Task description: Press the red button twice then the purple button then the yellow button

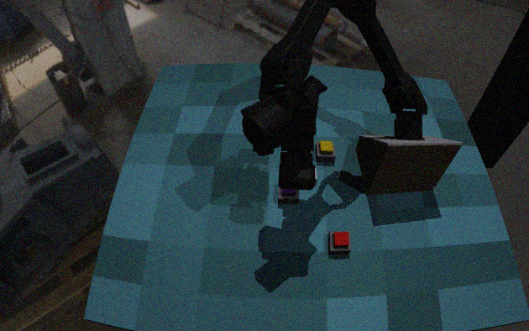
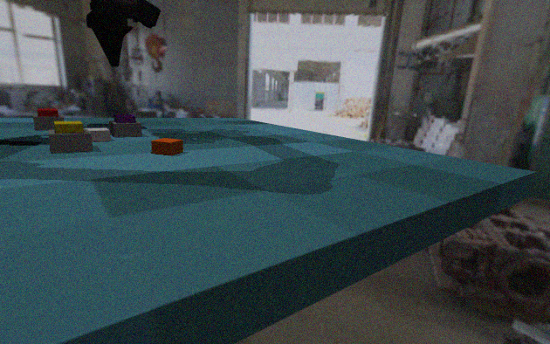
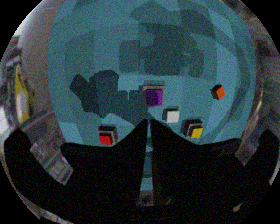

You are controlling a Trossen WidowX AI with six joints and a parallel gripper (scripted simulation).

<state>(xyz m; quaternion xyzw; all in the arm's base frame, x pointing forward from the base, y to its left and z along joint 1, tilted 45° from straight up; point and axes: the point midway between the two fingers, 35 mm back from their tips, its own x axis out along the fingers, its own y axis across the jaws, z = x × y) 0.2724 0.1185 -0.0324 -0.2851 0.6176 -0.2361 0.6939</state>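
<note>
Right now my gripper tip is 9 cm above the purple button, 2 cm to the left of it and 1 cm short of it. From my gripper tip the other things lie so: grey block (12 cm below, 7 cm to the right, 4 cm behind); then yellow button (15 cm to the right, 9 cm below, 8 cm behind); then red button (11 cm to the left, 11 cm behind, 9 cm below).
</note>
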